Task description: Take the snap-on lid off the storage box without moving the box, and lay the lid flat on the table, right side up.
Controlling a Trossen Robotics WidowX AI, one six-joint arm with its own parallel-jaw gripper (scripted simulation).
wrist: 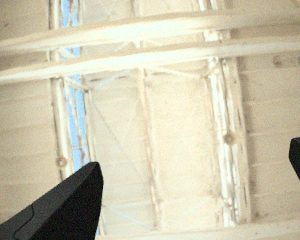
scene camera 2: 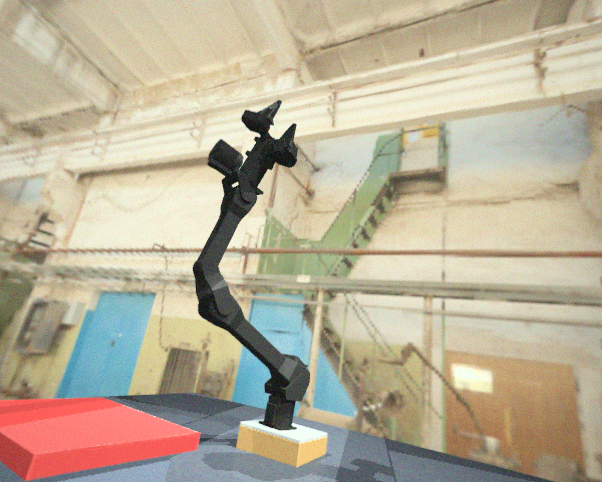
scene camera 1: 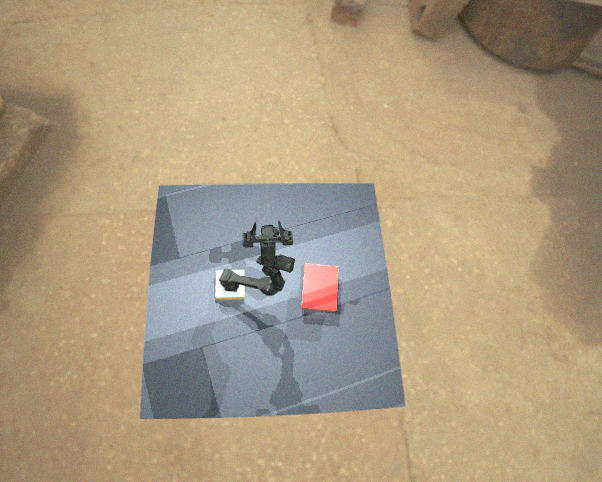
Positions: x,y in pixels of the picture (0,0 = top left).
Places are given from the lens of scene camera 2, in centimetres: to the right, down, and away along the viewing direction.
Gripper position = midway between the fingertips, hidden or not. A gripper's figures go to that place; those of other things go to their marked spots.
my gripper [scene camera 2: 287,112]: -3, -32, 85
lid [scene camera 2: 96,432]: -22, 20, 37
